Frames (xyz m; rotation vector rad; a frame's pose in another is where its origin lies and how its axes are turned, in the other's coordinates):
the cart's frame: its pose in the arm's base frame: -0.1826 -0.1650 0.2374 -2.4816 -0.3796 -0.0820
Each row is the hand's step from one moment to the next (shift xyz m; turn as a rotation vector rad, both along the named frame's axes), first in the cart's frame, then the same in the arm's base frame.
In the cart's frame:
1: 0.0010 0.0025 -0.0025 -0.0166 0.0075 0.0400
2: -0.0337 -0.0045 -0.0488 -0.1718 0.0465 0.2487
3: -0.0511 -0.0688 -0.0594 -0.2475 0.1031 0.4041
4: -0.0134 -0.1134 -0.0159 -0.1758 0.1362 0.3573
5: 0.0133 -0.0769 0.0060 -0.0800 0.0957 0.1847
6: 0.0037 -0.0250 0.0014 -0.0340 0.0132 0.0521
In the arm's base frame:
1: 0.0018 -0.0031 0.0007 -0.0149 0.0137 -0.0390
2: -0.0320 -0.0338 0.0370 -0.1586 0.0682 -0.2525
3: -0.0670 0.0049 0.0798 -0.2194 0.0976 -0.4213
4: -0.0451 0.0742 0.0758 -0.1398 0.0626 -0.3920
5: -0.0097 0.0659 0.0412 -0.0545 0.0157 -0.2155
6: -0.0037 0.0209 0.0137 -0.0303 0.0121 -0.0546

